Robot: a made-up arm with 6 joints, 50 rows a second.
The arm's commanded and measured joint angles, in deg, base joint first. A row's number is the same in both.
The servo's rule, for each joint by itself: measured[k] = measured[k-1] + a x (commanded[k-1-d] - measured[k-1]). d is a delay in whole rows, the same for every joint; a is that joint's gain. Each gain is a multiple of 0.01, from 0.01 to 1. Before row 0 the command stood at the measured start. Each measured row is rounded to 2 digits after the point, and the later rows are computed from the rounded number. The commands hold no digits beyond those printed.
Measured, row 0:
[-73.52, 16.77, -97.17, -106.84, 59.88, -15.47]
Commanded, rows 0 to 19:
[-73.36, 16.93, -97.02, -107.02, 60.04, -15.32]
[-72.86, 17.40, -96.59, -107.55, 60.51, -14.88]
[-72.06, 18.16, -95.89, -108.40, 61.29, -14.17]
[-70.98, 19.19, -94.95, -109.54, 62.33, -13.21]
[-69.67, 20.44, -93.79, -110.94, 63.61, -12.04]
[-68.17, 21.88, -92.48, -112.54, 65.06, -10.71]
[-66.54, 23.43, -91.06, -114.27, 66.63, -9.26]
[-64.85, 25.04, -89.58, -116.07, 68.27, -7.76]
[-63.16, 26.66, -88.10, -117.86, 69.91, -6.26]
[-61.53, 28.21, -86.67, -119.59, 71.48, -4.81]
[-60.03, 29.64, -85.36, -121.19, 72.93, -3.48]
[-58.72, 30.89, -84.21, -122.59, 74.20, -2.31]
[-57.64, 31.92, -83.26, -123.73, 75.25, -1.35]
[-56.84, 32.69, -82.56, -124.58, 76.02, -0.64]
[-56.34, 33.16, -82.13, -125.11, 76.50, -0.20]
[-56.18, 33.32, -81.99, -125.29, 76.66, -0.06]
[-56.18, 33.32, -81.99, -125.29, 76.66, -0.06]
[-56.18, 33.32, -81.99, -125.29, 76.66, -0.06]
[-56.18, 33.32, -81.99, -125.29, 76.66, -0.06]
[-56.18, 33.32, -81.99, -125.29, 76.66, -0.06]
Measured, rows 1 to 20:
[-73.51, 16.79, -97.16, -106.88, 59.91, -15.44]
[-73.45, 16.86, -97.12, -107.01, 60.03, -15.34]
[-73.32, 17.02, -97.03, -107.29, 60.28, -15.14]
[-73.11, 17.28, -96.88, -107.74, 60.69, -14.81]
[-72.80, 17.66, -96.66, -108.38, 61.27, -14.34]
[-72.38, 18.17, -96.37, -109.21, 62.03, -13.72]
[-71.85, 18.80, -96.00, -110.22, 62.95, -12.96]
[-71.22, 19.55, -95.55, -111.39, 64.01, -12.08]
[-70.49, 20.40, -95.03, -112.68, 65.19, -11.09]
[-69.68, 21.34, -94.44, -114.06, 66.45, -10.02]
[-68.81, 22.34, -93.80, -115.49, 67.75, -8.91]
[-67.90, 23.37, -93.13, -116.91, 69.04, -7.79]
[-66.98, 24.40, -92.44, -118.27, 70.28, -6.70]
[-66.07, 25.39, -91.75, -119.53, 71.43, -5.67]
[-65.19, 26.32, -91.08, -120.65, 72.44, -4.74]
[-64.38, 27.16, -90.44, -121.58, 73.28, -3.94]
[-63.64, 27.90, -89.85, -122.32, 73.96, -3.28]
[-62.97, 28.55, -89.30, -122.91, 74.50, -2.73]
[-62.36, 29.12, -88.79, -123.39, 74.93, -2.28]
[-61.80, 29.62, -88.31, -123.77, 75.28, -1.90]
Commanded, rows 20 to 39:
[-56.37, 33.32, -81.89, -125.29, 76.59, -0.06]
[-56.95, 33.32, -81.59, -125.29, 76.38, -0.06]
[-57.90, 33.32, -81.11, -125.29, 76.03, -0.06]
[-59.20, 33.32, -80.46, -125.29, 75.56, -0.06]
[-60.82, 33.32, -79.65, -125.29, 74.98, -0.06]
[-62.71, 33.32, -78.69, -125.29, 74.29, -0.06]
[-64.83, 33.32, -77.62, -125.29, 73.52, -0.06]
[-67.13, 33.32, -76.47, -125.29, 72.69, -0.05]
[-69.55, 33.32, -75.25, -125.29, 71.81, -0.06]
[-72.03, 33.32, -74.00, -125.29, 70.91, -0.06]
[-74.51, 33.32, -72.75, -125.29, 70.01, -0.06]
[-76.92, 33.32, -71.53, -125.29, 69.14, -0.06]
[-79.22, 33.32, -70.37, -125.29, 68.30, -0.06]
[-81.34, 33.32, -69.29, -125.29, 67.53, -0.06]
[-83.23, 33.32, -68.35, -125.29, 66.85, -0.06]
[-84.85, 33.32, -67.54, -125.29, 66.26, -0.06]
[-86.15, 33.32, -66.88, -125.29, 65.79, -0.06]
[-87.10, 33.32, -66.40, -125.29, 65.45, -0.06]
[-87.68, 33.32, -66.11, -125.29, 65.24, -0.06]
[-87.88, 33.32, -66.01, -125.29, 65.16, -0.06]
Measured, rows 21 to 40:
[-61.31, 30.06, -87.86, -124.07, 75.54, -1.59]
[-60.92, 30.45, -87.42, -124.31, 75.71, -1.33]
[-60.65, 30.79, -86.98, -124.51, 75.77, -1.11]
[-60.52, 31.09, -86.52, -124.67, 75.73, -0.93]
[-60.55, 31.36, -86.04, -124.79, 75.58, -0.78]
[-60.74, 31.60, -85.53, -124.89, 75.32, -0.66]
[-61.11, 31.81, -84.98, -124.97, 74.96, -0.56]
[-61.65, 31.99, -84.38, -125.03, 74.51, -0.47]
[-62.36, 32.15, -83.74, -125.08, 73.97, -0.40]
[-63.23, 32.29, -83.06, -125.12, 73.36, -0.34]
[-64.25, 32.41, -82.34, -125.15, 72.69, -0.29]
[-65.39, 32.52, -81.58, -125.18, 71.98, -0.25]
[-66.63, 32.62, -80.80, -125.20, 71.24, -0.22]
[-67.95, 32.70, -79.99, -125.22, 70.50, -0.19]
[-69.33, 32.77, -79.18, -125.23, 69.77, -0.17]
[-70.73, 32.84, -78.37, -125.24, 69.07, -0.15]
[-72.12, 32.90, -77.57, -125.25, 68.41, -0.13]
[-73.47, 32.95, -76.79, -125.26, 67.82, -0.12]
[-74.75, 32.99, -76.04, -125.27, 67.30, -0.11]
[-75.93, 33.03, -75.34, -125.27, 66.87, -0.10]

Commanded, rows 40 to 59:
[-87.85, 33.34, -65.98, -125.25, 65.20, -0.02]
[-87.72, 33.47, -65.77, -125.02, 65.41, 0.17]
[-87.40, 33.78, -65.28, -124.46, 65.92, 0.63]
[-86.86, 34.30, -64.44, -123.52, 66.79, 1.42]
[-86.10, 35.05, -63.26, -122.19, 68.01, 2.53]
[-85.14, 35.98, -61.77, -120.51, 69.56, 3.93]
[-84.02, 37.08, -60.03, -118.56, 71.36, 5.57]
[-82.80, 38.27, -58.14, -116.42, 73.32, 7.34]
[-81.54, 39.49, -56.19, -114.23, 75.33, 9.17]
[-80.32, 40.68, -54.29, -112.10, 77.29, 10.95]
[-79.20, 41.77, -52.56, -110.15, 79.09, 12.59]
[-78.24, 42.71, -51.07, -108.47, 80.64, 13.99]
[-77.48, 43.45, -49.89, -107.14, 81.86, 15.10]
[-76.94, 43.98, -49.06, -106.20, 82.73, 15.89]
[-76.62, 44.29, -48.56, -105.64, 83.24, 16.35]
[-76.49, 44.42, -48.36, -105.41, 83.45, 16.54]
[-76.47, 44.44, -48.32, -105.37, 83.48, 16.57]
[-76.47, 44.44, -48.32, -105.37, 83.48, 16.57]
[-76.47, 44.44, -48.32, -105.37, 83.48, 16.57]
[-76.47, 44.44, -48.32, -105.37, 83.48, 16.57]
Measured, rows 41 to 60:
[-77.00, 33.07, -74.68, -125.27, 66.54, -0.09]
[-77.96, 33.12, -74.06, -125.22, 66.31, -0.05]
[-78.81, 33.20, -73.45, -125.07, 66.23, 0.07]
[-79.53, 33.33, -72.82, -124.76, 66.34, 0.30]
[-80.12, 33.54, -72.15, -124.25, 66.67, 0.68]
[-80.57, 33.83, -71.42, -123.50, 67.25, 1.23]
[-80.88, 34.22, -70.62, -122.51, 68.07, 1.97]
[-81.05, 34.71, -69.75, -121.29, 69.12, 2.88]
[-81.09, 35.28, -68.80, -119.88, 70.36, 3.95]
[-81.02, 35.93, -67.78, -118.32, 71.75, 5.14]
[-80.86, 36.63, -66.71, -116.69, 73.22, 6.41]
[-80.62, 37.36, -65.62, -115.05, 74.70, 7.70]
[-80.34, 38.09, -64.52, -113.47, 76.13, 8.96]
[-80.03, 38.80, -63.44, -112.02, 77.45, 10.14]
[-79.72, 39.46, -62.40, -110.74, 78.61, 11.20]
[-79.43, 40.06, -61.42, -109.67, 79.58, 12.11]
[-79.16, 40.59, -60.50, -108.81, 80.36, 12.87]
[-78.92, 41.05, -59.65, -108.12, 80.98, 13.50]
[-78.70, 41.46, -58.86, -107.57, 81.48, 14.02]
[-78.50, 41.82, -58.12, -107.13, 81.88, 14.45]

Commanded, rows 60 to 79:
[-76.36, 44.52, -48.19, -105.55, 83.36, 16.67]
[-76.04, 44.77, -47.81, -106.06, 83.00, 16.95]
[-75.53, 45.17, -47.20, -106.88, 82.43, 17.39]
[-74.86, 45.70, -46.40, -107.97, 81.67, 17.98]
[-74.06, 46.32, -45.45, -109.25, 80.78, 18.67]
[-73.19, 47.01, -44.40, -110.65, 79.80, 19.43]
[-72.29, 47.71, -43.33, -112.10, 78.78, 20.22]
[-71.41, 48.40, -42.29, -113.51, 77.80, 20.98]
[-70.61, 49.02, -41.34, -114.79, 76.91, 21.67]
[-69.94, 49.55, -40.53, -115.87, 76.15, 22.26]
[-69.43, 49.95, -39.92, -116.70, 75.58, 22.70]
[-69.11, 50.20, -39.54, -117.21, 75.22, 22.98]
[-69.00, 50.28, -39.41, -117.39, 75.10, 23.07]
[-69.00, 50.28, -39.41, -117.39, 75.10, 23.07]
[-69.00, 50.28, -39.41, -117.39, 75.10, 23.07]
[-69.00, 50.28, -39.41, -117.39, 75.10, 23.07]
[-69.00, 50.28, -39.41, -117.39, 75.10, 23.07]
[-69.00, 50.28, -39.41, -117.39, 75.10, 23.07]
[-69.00, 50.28, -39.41, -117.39, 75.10, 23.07]
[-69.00, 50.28, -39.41, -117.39, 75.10, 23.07]
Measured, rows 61 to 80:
[-78.31, 42.14, -57.42, -106.81, 82.18, 14.83]
[-78.11, 42.46, -56.75, -106.66, 82.34, 15.19]
[-77.88, 42.79, -56.08, -106.70, 82.36, 15.56]
[-77.61, 43.14, -55.40, -106.95, 82.22, 15.97]
[-77.29, 43.52, -54.70, -107.41, 81.93, 16.43]
[-76.92, 43.94, -53.98, -108.06, 81.50, 16.94]
[-76.50, 44.39, -53.23, -108.87, 80.96, 17.50]
[-76.04, 44.87, -52.46, -109.80, 80.33, 18.09]
[-75.55, 45.37, -51.68, -110.80, 79.65, 18.70]
[-75.05, 45.87, -50.90, -111.81, 78.95, 19.31]
[-74.54, 46.36, -50.13, -112.79, 78.28, 19.89]
[-74.05, 46.82, -49.39, -113.67, 77.67, 20.42]
[-73.60, 47.24, -48.69, -114.41, 77.16, 20.87]
[-73.19, 47.60, -48.04, -115.01, 76.75, 21.24]
[-72.81, 47.92, -47.44, -115.49, 76.42, 21.55]
[-72.47, 48.20, -46.88, -115.87, 76.16, 21.81]
[-72.16, 48.45, -46.36, -116.17, 75.95, 22.02]
[-71.88, 48.67, -45.87, -116.41, 75.78, 22.20]
[-71.62, 48.86, -45.42, -116.61, 75.64, 22.35]
[-71.38, 49.03, -45.00, -116.77, 75.53, 22.47]

